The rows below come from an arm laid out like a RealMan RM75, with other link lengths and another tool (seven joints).
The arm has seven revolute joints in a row. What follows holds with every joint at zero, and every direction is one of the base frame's.
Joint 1 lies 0.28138 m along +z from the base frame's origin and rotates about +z.
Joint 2 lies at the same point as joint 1 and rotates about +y.
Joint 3 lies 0.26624 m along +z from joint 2 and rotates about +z.
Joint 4 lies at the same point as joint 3 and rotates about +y.
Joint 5 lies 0.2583 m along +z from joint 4 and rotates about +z.
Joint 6 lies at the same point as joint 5 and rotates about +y.
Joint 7 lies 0.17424 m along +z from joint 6 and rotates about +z.
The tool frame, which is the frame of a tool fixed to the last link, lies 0.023 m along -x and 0.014 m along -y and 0.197 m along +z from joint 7; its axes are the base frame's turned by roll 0, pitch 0.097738 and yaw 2.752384 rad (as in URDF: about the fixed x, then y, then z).
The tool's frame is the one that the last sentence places.
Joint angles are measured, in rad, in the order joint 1, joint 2, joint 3, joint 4, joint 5, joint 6, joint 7. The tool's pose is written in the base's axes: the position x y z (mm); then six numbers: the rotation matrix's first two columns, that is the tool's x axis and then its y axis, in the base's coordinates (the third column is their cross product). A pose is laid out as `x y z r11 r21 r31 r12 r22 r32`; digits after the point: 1 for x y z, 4 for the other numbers.
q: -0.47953, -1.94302, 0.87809, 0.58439, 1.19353, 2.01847, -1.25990
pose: -49.6 395.5 30.6 -0.4072 -0.3197 -0.8556 -0.2621 0.9382 -0.2258
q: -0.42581, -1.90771, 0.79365, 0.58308, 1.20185, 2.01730, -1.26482
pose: -83.8 410.0 62.6 -0.3824 -0.2877 -0.8781 -0.3440 0.9263 -0.1537
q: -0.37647, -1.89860, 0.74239, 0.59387, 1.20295, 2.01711, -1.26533
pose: -107.5 413.4 81.9 -0.3627 -0.2635 -0.8939 -0.3981 0.9111 -0.1070
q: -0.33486, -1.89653, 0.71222, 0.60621, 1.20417, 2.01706, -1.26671
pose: -125.6 412.4 92.8 -0.3514 -0.2513 -0.9019 -0.4381 0.8955 -0.0789
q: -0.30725, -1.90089, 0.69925, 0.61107, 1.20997, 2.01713, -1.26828
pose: -137.1 409.6 94.5 -0.3422 -0.2557 -0.9042 -0.4647 0.8824 -0.0737
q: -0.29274, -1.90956, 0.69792, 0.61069, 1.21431, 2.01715, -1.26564
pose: -142.1 407.0 91.4 -0.3337 -0.2632 -0.9052 -0.4774 0.8752 -0.0784
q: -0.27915, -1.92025, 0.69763, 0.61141, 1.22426, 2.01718, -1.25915
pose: -146.7 404.0 85.7 -0.3295 -0.2716 -0.9042 -0.4882 0.8688 -0.0830
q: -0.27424, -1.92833, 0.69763, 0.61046, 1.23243, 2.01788, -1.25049
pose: -148.0 402.2 81.2 -0.3289 -0.2744 -0.9036 -0.4909 0.8671 -0.0846
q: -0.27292, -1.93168, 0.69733, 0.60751, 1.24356, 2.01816, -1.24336
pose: -149.5 401.1 76.8 -0.3324 -0.2793 -0.9008 -0.4929 0.8657 -0.0866
